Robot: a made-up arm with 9 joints. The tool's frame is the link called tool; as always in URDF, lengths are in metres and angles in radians. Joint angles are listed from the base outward.
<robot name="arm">
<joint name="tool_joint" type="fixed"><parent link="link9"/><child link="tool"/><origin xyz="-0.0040 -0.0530 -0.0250" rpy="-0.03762 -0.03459 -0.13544"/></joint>
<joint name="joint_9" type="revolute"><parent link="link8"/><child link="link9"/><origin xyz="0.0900 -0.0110 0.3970"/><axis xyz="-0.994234 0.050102 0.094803"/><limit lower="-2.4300" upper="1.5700"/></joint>
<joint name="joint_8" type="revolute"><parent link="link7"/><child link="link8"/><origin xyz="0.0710 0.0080 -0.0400"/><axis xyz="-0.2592 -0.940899 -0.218"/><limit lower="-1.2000" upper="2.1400"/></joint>
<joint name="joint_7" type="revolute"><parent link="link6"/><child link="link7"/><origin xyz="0.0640 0.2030 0.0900"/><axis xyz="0 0 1"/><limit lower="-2.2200" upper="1.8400"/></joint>
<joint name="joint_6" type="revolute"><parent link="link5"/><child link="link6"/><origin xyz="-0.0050 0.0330 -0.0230"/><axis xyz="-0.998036 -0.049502 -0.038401"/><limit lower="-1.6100" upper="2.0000"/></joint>
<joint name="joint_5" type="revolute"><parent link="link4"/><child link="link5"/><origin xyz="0.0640 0.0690 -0.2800"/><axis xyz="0 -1 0"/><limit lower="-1.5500" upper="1.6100"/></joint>
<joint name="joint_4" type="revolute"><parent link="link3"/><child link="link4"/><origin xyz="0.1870 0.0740 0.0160"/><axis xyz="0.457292 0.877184 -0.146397"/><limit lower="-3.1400" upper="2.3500"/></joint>
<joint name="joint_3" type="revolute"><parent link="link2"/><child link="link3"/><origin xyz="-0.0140 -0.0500 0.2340"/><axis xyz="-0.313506 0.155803 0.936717"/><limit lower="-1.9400" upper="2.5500"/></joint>
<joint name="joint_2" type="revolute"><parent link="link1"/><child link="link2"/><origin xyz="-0.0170 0.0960 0.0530"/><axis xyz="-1 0 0"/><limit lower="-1.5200" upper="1.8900"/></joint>
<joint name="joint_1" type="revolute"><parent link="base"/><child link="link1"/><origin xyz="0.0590 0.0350 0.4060"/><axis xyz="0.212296 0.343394 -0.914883"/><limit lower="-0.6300" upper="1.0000"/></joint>
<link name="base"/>
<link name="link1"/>
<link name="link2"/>
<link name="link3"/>
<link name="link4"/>
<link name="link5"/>
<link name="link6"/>
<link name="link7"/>
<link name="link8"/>
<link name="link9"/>
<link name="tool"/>
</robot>
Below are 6 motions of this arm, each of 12 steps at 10 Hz.
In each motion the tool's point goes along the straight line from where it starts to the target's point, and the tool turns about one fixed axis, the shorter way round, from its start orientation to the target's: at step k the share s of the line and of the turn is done. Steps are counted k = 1, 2, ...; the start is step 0. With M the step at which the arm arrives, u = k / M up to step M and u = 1 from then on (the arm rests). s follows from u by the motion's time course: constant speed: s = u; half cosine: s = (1 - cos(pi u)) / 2; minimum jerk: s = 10 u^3 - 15 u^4 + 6 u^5.
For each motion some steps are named. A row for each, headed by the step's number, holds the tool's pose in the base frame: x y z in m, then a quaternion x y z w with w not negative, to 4 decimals.
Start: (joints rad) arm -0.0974 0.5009 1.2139 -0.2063 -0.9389 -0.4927 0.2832 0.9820 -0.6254
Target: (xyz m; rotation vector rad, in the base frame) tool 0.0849 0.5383 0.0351 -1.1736 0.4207 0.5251
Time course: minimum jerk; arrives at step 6
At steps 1, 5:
1: -0.0331 0.5796 0.2938 -0.0924 0.2028 0.3096 0.9244
5: 0.0806 0.5398 0.0446 -0.5281 0.1958 0.2466 0.7887

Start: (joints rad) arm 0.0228 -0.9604 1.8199 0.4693 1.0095 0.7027 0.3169 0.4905 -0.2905
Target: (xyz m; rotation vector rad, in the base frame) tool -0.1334 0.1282 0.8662 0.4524 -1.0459 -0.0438
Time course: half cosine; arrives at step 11
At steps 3, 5, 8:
3: -0.5059 0.0477 0.5263 0.2709 -0.6421 0.4138 0.5857
5: -0.3906 0.0727 0.6316 0.2610 -0.6148 0.2862 0.6870
8: -0.2111 0.1114 0.7953 0.2317 -0.5392 0.0737 0.8063

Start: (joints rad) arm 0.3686 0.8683 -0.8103 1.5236 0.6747 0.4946 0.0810 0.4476 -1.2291
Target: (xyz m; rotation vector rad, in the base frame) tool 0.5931 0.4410 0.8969 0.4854 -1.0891 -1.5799
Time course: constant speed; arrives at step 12
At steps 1, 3, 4, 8, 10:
1: 0.7759 0.3240 0.7855 0.2327 -0.3413 -0.5988 0.6861
3: 0.7427 0.3452 0.8058 0.2283 -0.3640 -0.6130 0.6630
4: 0.7261 0.3559 0.8159 0.2260 -0.3751 -0.6198 0.6511
8: 0.6596 0.3984 0.8564 0.2160 -0.4186 -0.6451 0.6016
10: 0.6263 0.4197 0.8766 0.2106 -0.4395 -0.6566 0.5756

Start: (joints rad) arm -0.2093 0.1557 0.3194 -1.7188 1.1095 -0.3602 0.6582 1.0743 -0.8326
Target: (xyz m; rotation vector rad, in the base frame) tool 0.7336 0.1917 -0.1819 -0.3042 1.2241 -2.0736
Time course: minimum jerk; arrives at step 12
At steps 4, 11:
4: 0.4985 0.1980 0.3002 -0.0586 0.4151 -0.8303 0.3674
11: 0.7321 0.1917 -0.1788 -0.1170 0.4721 -0.8006 0.3498

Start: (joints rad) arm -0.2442 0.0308 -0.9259 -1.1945 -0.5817 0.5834 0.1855 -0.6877 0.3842
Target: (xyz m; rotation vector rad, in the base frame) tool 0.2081 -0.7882 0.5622 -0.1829 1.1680 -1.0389
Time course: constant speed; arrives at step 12
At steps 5, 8, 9, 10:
5: 0.6199 -0.3592 0.8114 -0.3117 0.3552 -0.4292 0.7697
8: 0.4434 -0.5431 0.7046 -0.2156 0.4330 -0.4505 0.7504
9: 0.3846 -0.6043 0.6690 -0.1827 0.4574 -0.4560 0.7413
10: 0.3258 -0.6656 0.6334 -0.1495 0.4810 -0.4606 0.7308

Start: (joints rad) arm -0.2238 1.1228 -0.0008 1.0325 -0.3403 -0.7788 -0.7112 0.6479 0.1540
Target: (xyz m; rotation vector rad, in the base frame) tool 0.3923 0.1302 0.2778 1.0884 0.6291 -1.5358
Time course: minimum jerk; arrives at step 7
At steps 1, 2, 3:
1: 0.4005 0.3268 0.5538 -0.3715 0.1712 -0.6749 0.6141
2: 0.3995 0.3023 0.5195 -0.2707 0.1920 -0.7007 0.6315
3: 0.3976 0.2574 0.4564 -0.0779 0.2243 -0.7269 0.6444

